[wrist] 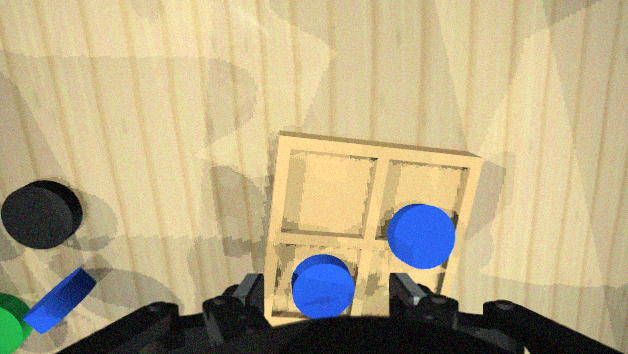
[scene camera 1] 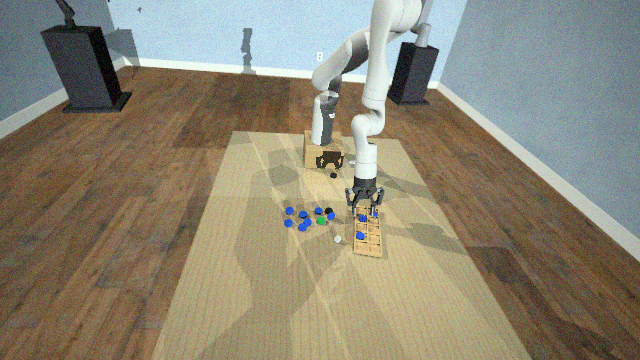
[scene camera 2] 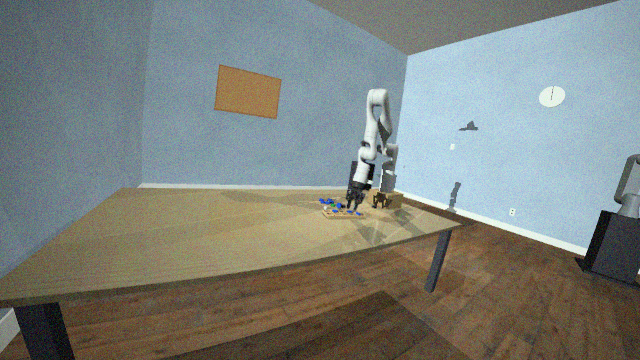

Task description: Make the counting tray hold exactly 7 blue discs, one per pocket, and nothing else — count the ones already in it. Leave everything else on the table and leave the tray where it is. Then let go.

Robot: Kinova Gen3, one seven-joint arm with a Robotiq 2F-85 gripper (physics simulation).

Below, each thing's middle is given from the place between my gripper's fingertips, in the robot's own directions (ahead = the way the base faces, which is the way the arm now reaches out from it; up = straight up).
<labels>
My hand is 5 cm short of the wooden counting tray (scene camera 1: 371,245) and 2 cm above it.
</labels>
